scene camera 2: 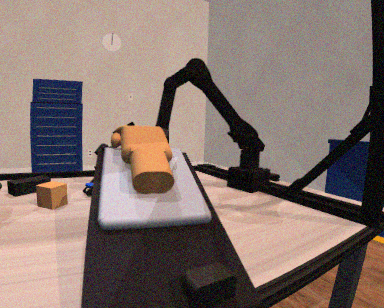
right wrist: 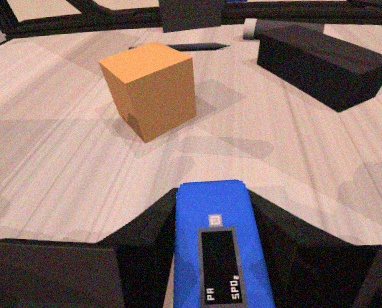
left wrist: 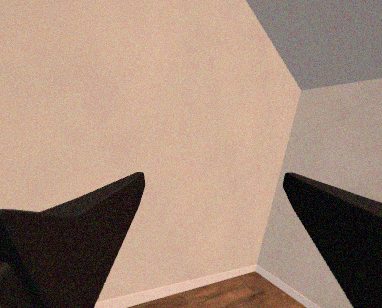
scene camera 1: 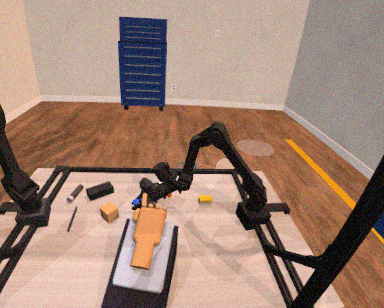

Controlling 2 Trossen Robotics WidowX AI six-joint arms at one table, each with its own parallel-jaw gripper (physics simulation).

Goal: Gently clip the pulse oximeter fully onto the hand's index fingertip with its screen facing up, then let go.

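Places are measured from the left arm's base along level axes (x ahead, y left, z up), in centimetres.
Where they show: left gripper, fingertip midpoint: (left wrist: 212, 178); right gripper, fingertip midpoint: (scene camera 2: 84, 193) (right wrist: 210, 196) (scene camera 1: 132, 206); left arm's base at its link origin: (scene camera 1: 31, 207); right arm's base at its link origin: (scene camera 2: 249, 168) (scene camera 1: 254, 208).
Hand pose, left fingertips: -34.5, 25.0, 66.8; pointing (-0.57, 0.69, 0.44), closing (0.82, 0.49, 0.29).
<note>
Things, the pixels of their top centre, and the offset from my left fingertips, as dx, dy, dz. "*": a spot on its surface instead.
- blue pulse oximeter at its top centre: (right wrist: 217, 242) (scene camera 2: 96, 182) (scene camera 1: 139, 200) +75.6, -28.3, -69.3
- pale pad at a spot on its surface: (scene camera 2: 115, 212) (scene camera 1: 120, 278) * +63.9, -63.4, -64.3
- orange cube at its top centre: (right wrist: 142, 58) (scene camera 2: 51, 184) (scene camera 1: 108, 207) +63.1, -31.1, -67.7
- black box at its top centre: (right wrist: 320, 42) (scene camera 2: 29, 179) (scene camera 1: 99, 187) +60.0, -15.4, -69.2
- grey cylinder at its top centre: (right wrist: 283, 20) (scene camera 1: 74, 190) +49.3, -13.8, -70.0
- dark pen at its top centre: (right wrist: 178, 44) (scene camera 1: 72, 216) +48.8, -28.0, -71.8
- yellow block at its top centre: (scene camera 1: 205, 197) +103.4, -33.5, -69.5
The blue pulse oximeter (scene camera 1: 136, 202) (scene camera 2: 89, 186) (right wrist: 186, 220) is between the fingers of my right gripper (right wrist: 210, 196), which is shut on its sides. Its dark screen faces up in the right wrist view. The orange hand (scene camera 1: 150, 227) (scene camera 2: 150, 157) rests on a pale pad (scene camera 1: 122, 272) (scene camera 2: 115, 212). Its index finger (scene camera 1: 145, 201) points away from scene camera 1, close to the oximeter at its left; the oximeter is not on the fingertip. My left gripper (left wrist: 212, 178) is open and empty, facing the wall.
An orange cube (scene camera 1: 109, 212) (scene camera 2: 52, 195) (right wrist: 157, 95), a black box (scene camera 1: 100, 190) (right wrist: 320, 65), a grey cylinder (scene camera 1: 75, 193) and a dark pen (scene camera 1: 72, 219) (right wrist: 205, 47) lie left of the hand in scene camera 1. A yellow block (scene camera 1: 205, 199) lies to its right.
</note>
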